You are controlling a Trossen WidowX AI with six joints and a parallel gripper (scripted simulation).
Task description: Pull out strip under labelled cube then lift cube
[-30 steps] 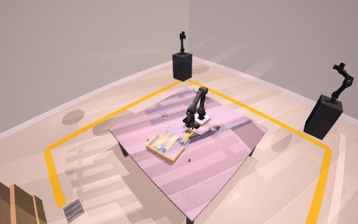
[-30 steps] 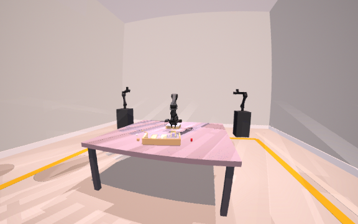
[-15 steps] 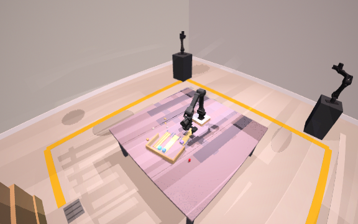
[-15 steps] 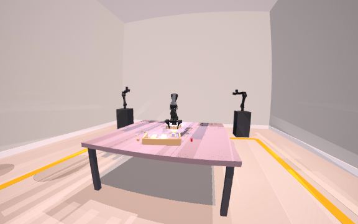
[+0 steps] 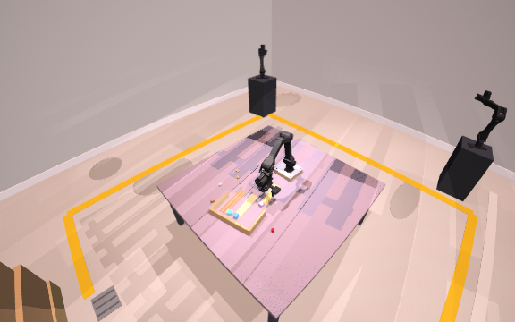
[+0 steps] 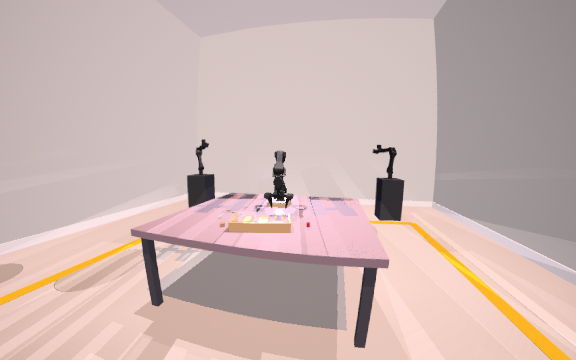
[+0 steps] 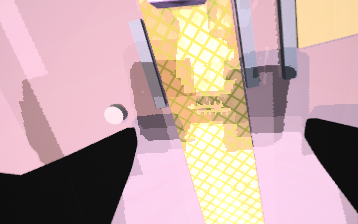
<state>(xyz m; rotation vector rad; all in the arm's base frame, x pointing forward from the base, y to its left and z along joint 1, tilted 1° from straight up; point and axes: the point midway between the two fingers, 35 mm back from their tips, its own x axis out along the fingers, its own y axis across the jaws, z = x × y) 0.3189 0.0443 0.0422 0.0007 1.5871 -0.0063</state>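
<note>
Now: gripper tip 3 cm past the orange cross-hatched strip and 5 cm above it. Also, from my gripper tip: red thing (19 cm ahead, 20 cm to the left, 4 cm below).
</note>
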